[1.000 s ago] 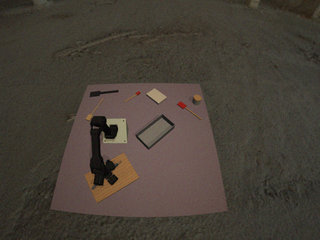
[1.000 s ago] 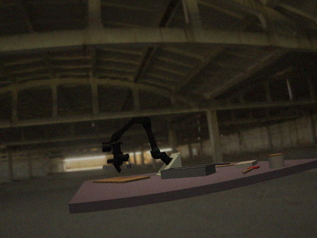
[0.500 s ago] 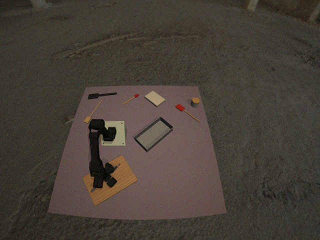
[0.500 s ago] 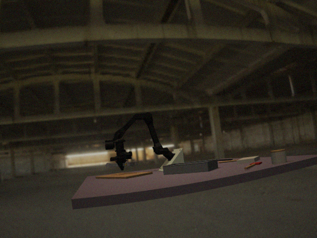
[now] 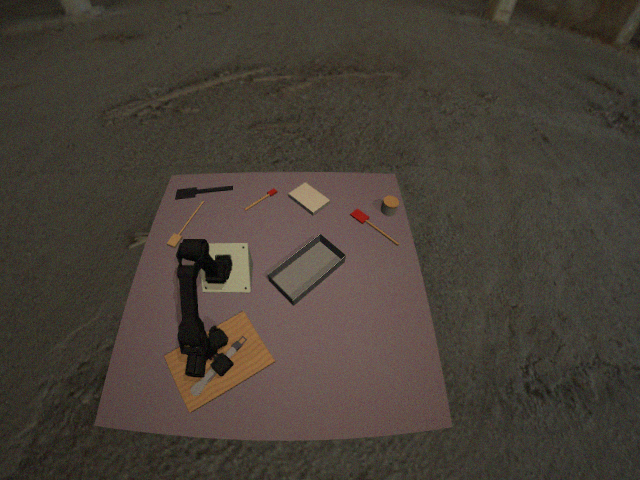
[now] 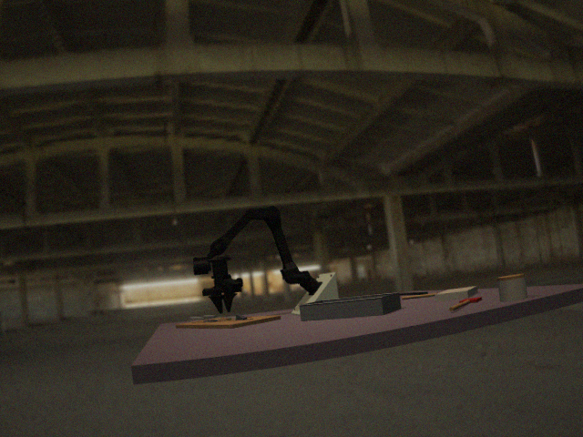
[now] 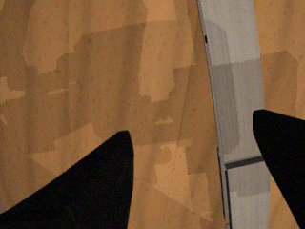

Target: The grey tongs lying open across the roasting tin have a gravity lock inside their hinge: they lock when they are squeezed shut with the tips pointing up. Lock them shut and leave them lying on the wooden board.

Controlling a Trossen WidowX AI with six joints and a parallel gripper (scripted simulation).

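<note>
The wooden board is 40 mm below my gripper tip. The rest, counted from my gripper tip: grey roasting tin 340 mm ahead, 380 mm to the left, 20 mm below; then white block 360 mm ahead, 800 mm to the left, 30 mm below; then yellow piece 30 mm ahead, 10 mm to the left, 10 mm below.
</note>
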